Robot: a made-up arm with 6 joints.
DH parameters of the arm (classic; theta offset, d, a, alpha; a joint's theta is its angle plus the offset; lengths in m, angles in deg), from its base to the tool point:
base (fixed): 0 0.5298 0.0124 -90
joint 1: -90 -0.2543 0.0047 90
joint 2: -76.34 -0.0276 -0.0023 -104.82
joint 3: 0 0.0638 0.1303 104.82
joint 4: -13.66 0.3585 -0.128 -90
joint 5: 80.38 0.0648 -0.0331 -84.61
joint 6: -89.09 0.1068 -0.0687 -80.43
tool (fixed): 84.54 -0.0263 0 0
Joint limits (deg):
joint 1: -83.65..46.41
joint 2: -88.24..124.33
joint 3: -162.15..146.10
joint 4: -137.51..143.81
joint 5: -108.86..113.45
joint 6: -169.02..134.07
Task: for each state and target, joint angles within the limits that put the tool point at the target. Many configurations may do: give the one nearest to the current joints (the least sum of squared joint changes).
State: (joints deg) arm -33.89 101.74 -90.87 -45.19 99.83 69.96
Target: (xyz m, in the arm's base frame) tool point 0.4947 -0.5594 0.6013
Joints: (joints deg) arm -56.93 115.83 -140.54 -61.84 54.08 81.50
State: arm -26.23 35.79 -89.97 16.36 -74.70 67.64
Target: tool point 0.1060 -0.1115 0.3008
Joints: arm -7.53 45.15 -72.16 27.40 -76.82 63.11
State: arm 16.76 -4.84 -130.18 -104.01 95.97 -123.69
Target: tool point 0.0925 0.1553 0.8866
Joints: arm 20.46 -39.13 -104.65 -86.56 83.63 -113.41
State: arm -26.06 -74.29 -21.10 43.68 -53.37 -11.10
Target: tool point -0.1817 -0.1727 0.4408
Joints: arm -34.84 -71.10 -10.72 48.97 -65.80 -17.15
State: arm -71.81 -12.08 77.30 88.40 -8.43 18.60
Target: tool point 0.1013 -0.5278 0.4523
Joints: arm -75.99 2.24 84.17 69.08 -49.85 0.05
